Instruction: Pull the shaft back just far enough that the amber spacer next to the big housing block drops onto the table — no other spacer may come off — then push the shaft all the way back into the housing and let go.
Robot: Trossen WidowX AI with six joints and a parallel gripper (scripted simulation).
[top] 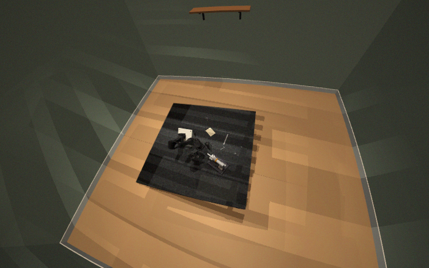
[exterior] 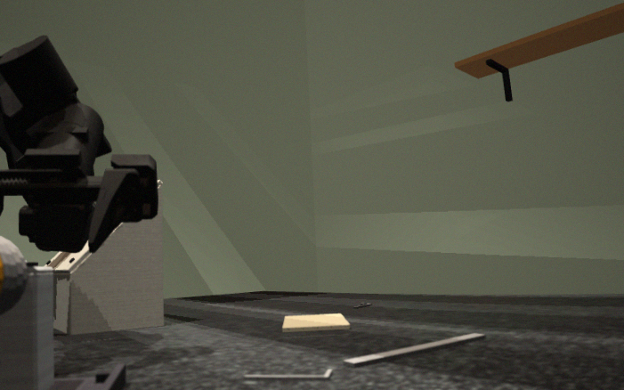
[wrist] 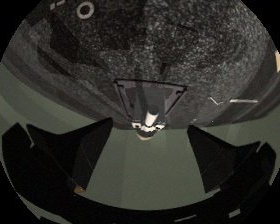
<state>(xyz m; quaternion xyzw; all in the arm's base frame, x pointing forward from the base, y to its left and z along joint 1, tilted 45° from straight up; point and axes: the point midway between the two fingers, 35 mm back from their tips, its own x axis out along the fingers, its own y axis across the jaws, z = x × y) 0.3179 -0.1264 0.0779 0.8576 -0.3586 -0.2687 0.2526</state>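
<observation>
The amber spacer lies 12 cm ahead of my gripper tip, 6 cm to the right of it and 2 cm below it. Round my gripper tip: thin grey bar 27 cm to the left, 17 cm ahead, 10 cm below; tan flat plate 35 cm to the left, 9 cm below, 5 cm behind.
</observation>
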